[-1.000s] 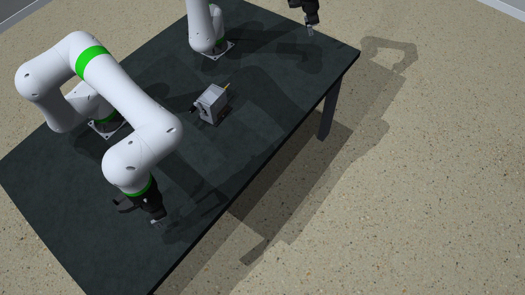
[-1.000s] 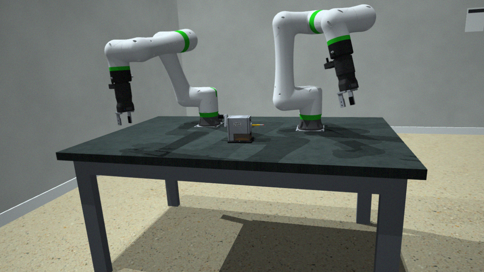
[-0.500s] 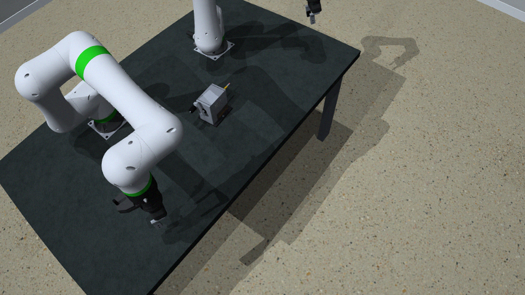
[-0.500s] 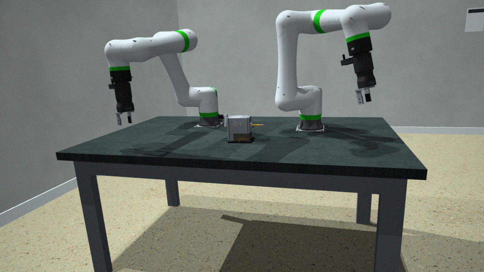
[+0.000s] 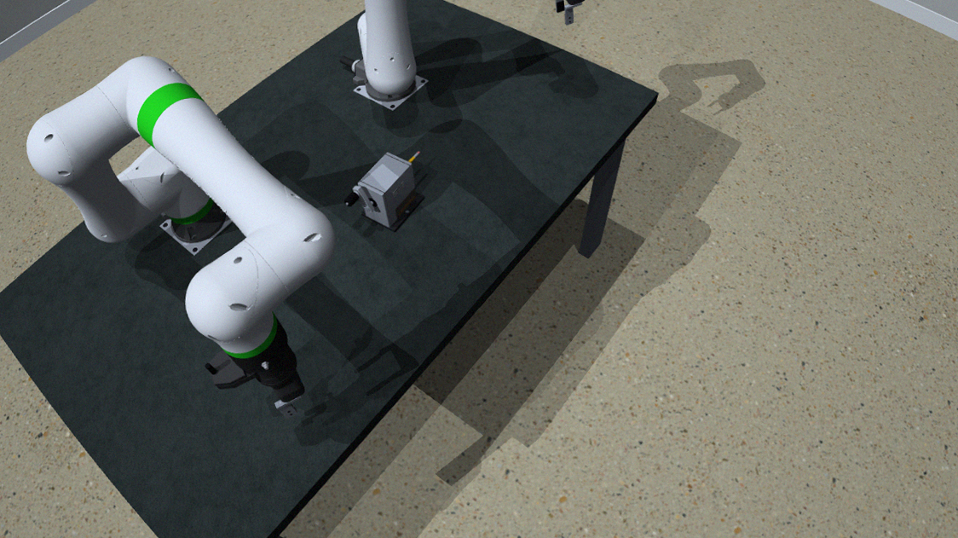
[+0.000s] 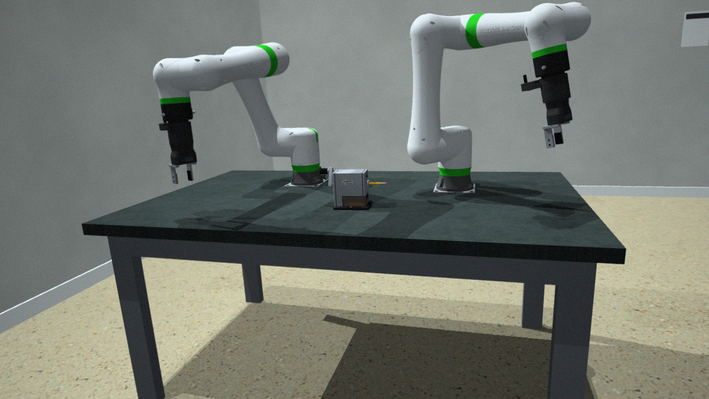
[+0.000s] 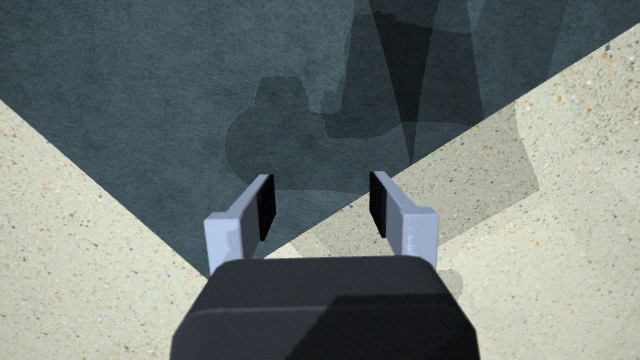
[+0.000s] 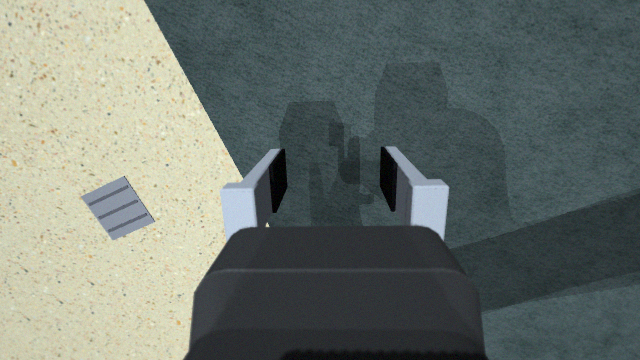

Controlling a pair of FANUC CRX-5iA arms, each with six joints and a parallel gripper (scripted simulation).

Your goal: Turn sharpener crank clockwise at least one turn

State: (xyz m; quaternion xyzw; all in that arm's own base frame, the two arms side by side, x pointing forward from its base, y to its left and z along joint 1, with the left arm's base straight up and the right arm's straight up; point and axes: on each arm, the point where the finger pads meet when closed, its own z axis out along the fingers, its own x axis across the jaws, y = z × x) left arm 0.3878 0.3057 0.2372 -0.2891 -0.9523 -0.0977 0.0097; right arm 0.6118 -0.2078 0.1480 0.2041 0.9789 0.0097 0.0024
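Right now the black knob is 40 cm to the left of my right hand, 28 cm behind it and 2 cm below it.
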